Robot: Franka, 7 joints.
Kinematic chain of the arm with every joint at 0, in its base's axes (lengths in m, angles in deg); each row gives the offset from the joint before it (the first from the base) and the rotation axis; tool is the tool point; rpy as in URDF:
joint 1: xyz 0 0 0.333 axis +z
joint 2: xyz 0 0 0 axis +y
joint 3: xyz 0 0 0.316 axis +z
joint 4: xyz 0.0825 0 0 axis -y
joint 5: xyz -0.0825 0 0.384 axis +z
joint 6: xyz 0 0 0 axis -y
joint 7: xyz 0.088 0 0 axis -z
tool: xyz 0 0 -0.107 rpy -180 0 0
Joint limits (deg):
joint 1: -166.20..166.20
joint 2: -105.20..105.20
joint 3: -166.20..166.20
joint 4: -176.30..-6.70
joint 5: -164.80..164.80
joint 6: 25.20..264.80
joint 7: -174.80..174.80
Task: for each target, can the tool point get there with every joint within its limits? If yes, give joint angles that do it. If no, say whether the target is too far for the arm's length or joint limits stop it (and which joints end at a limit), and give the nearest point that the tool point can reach.
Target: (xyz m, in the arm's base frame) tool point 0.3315 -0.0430 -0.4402
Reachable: no: joint limits stop it (at a limit: joint 2) | nearest point 0.3248 -0.0421 -0.3589 | short by 0.082 m
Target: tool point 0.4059 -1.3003 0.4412
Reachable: no: too far | nearest point 0.2548 -0.8163 0.4009 | short by 0.509 m
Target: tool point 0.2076 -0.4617 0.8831
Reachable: yes | joints -106.41 55.18 140.70 -66.66 -127.93 59.33 -28.31
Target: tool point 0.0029 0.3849 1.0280
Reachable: yes | joints -31.36 -50.21 37.05 -64.29 40.56 128.99 121.03
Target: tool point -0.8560 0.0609 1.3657
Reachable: no: too far | nearest point -0.5469 0.0389 0.9928 | short by 0.485 m
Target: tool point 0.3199 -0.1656 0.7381
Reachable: yes | joints 39.17 78.31 -125.75 -127.86 -130.34 46.23 -20.15
